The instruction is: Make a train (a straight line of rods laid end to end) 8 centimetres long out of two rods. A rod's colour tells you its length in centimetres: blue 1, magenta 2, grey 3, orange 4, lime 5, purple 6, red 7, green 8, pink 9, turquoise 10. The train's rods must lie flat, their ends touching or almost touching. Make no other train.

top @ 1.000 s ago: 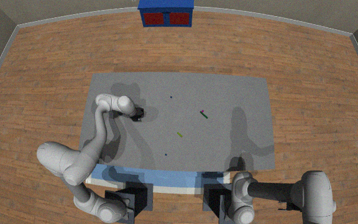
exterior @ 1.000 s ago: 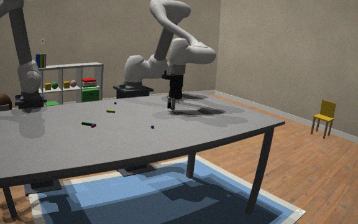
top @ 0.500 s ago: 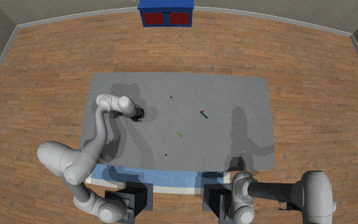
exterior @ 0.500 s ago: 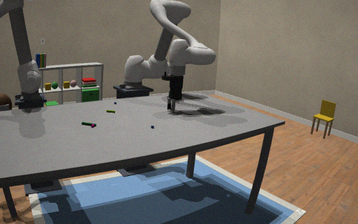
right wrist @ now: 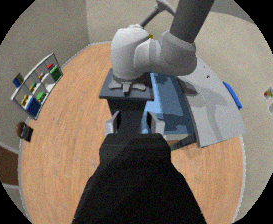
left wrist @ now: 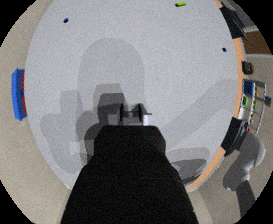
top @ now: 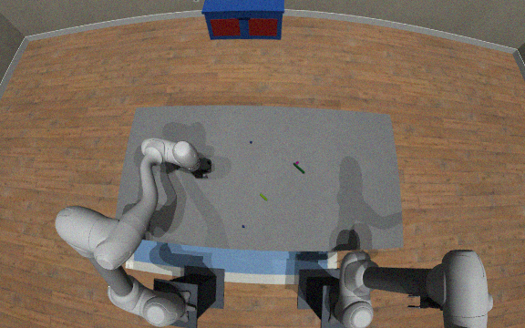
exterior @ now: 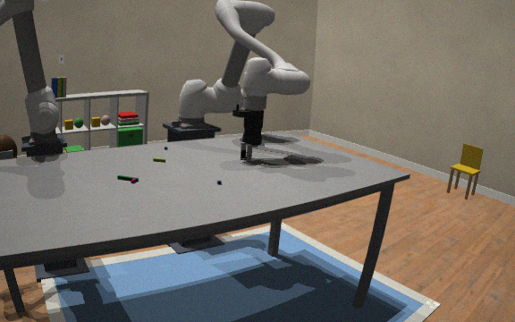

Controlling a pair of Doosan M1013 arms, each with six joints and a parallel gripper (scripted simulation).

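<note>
Now: the grey rod 2 cm below my left hand and 1 cm to the left of it. From my left hand the other things lie so: lime rod (33 cm to the right, 12 cm behind, 2 cm below); magenta rod (52 cm to the right, 8 cm ahead, 2 cm below); green rod (53 cm to the right, 4 cm ahead, 2 cm below).
</note>
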